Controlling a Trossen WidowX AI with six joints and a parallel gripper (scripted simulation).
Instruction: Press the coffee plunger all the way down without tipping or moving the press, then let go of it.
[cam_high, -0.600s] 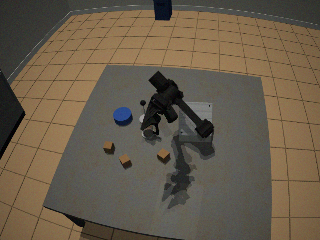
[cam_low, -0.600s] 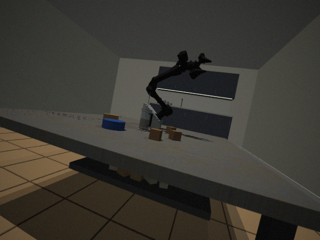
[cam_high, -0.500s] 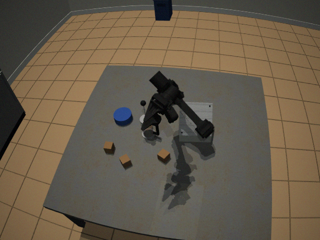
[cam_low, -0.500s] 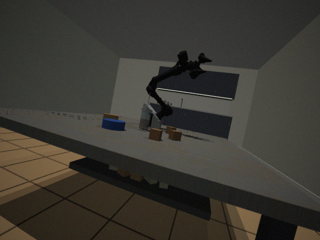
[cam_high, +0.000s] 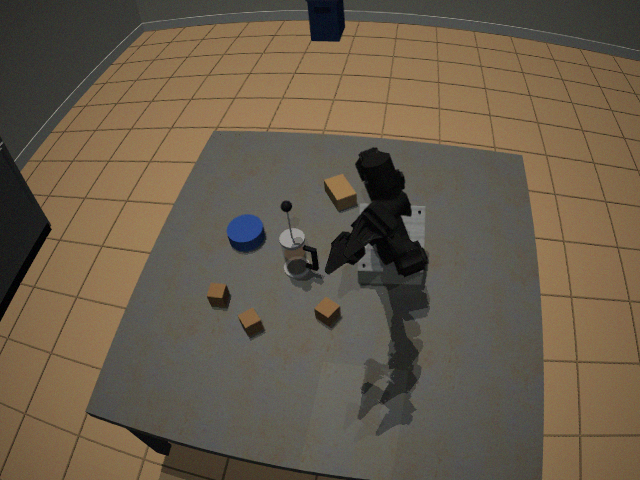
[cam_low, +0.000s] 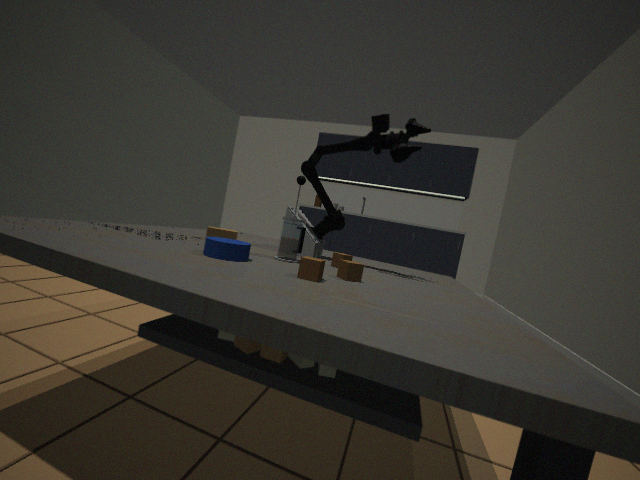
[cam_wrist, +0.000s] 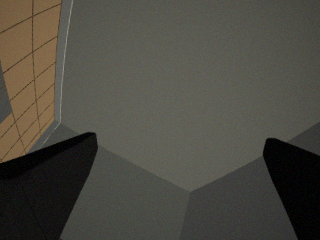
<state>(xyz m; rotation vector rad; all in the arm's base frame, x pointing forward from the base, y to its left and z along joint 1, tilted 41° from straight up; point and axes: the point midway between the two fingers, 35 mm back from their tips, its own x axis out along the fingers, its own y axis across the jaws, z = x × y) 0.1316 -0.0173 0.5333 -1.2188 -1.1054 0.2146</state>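
The glass coffee press lies 170 mm ahead of my gripper tip, 370 mm to the right of it and 380 mm below it. Also, from my gripper tip: blue disc: 380 mm ahead, 480 mm to the right, 490 mm below.
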